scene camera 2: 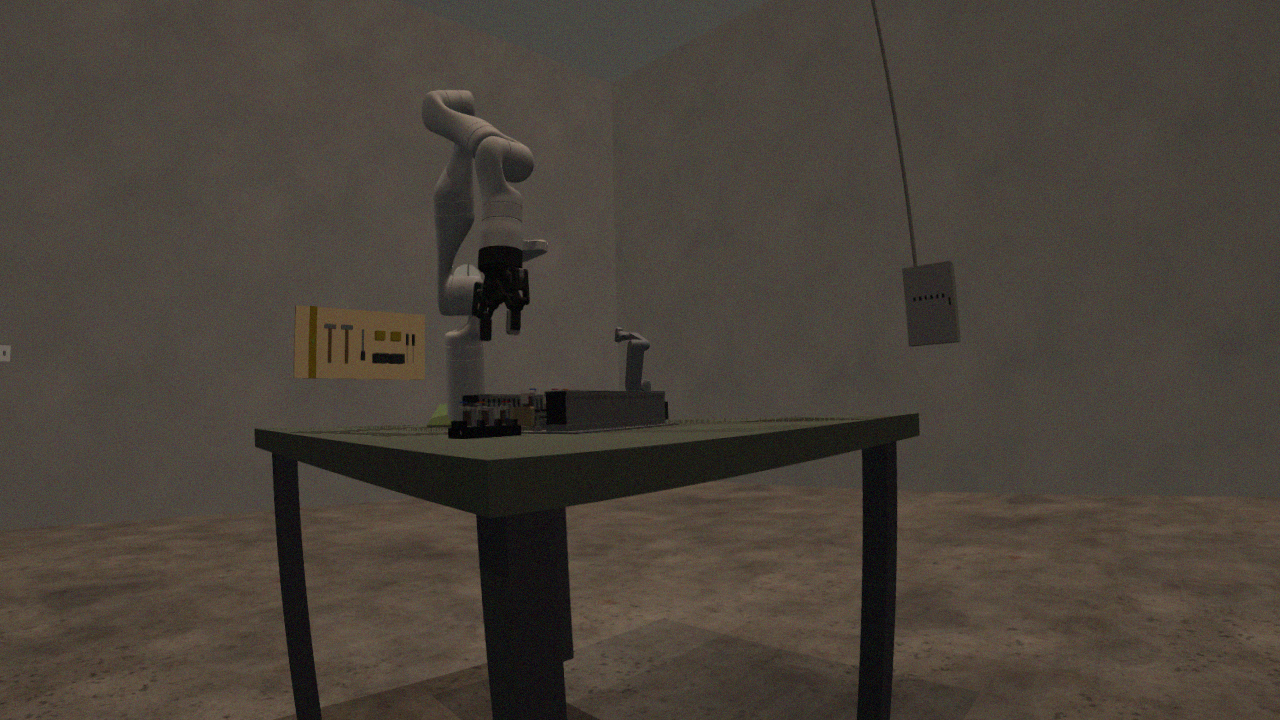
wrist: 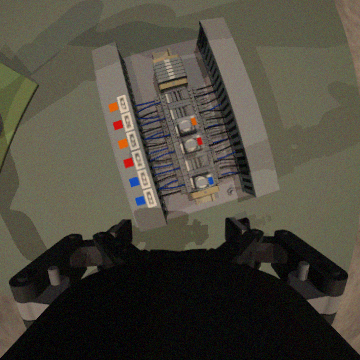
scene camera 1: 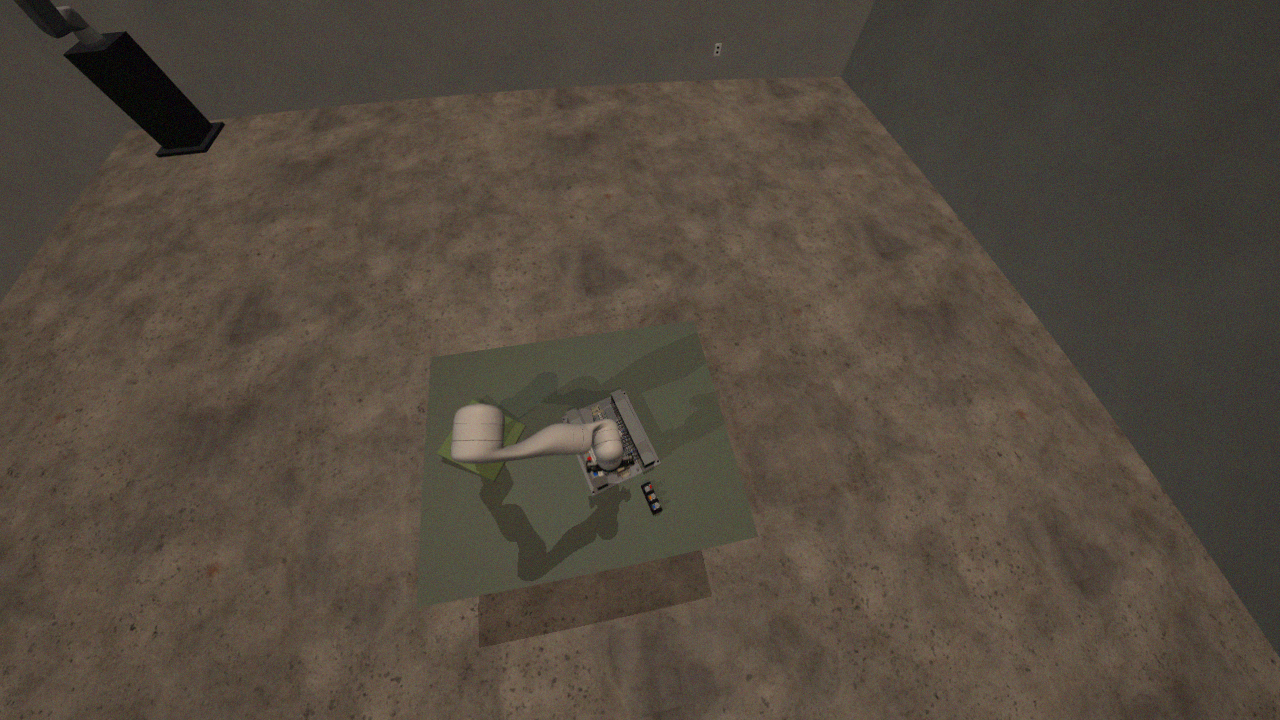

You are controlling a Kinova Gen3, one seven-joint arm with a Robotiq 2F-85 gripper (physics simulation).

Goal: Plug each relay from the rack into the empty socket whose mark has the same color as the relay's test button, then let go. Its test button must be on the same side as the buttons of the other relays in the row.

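Places are measured from the arm's base along level axes (x ahead, y left, z up), in metres.
Pixels of known places: gripper, fingertip midpoint: (scene camera 2: 498, 337) (wrist: 178, 229).
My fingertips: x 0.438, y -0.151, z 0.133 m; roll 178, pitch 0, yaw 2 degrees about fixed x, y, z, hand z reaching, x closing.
Behind a point stands the place of what it marks.
The black rack (scene camera 1: 657, 511) (scene camera 2: 484, 431) @(x 0.588, y -0.259, z -0.014 m) stands on the table with three relays (scene camera 2: 487, 415) @(x 0.581, y -0.250, z 0.007 m); red, orange and blue show on them in scene camera 1. The rack does not show in the wrist view. In the wrist view, seated relays with an orange button (wrist: 194, 121) @(x 0.459, y -0.033, z 0.047 m), a red button (wrist: 199, 141) @(x 0.466, y -0.060, z 0.047 m) and a blue button (wrist: 211, 180) @(x 0.484, y -0.114, z 0.047 m) have their buttons on the right. Empty sockets show by the orange mark (wrist: 113, 107) @(x 0.342, y -0.010, z 0.041 m), the red mark (wrist: 118, 125) @(x 0.351, y -0.037, z 0.041 m) and the upper blue mark (wrist: 134, 181) @(x 0.376, y -0.118, z 0.041 m). My gripper (scene camera 2: 499, 331) @(x 0.438, y -0.151, z 0.133 m) (wrist: 178, 229) @(x 0.438, y -0.151, z 0.133 m) is open and empty, high above the table near the panel's lower end.
Grey ducts, the left one (wrist: 106, 75) @(x 0.327, y 0.043, z 0.041 m) and the right one (wrist: 247, 100) @(x 0.540, y 0.006, z 0.041 m), rise along both sides of the socket row. Tan end pieces (wrist: 205, 193) @(x 0.481, y -0.137, z 0.018 m) close the row. A green plate (scene camera 1: 512, 431) @(x 0.087, y 0.061, z -0.010 m) (wrist: 17, 95) @(x 0.087, y 0.059, z -0.010 m) lies under the arm's base. The table edge (scene camera 2: 375, 470) @(x 0.665, y -0.436, z -0.049 m) is close to the rack.
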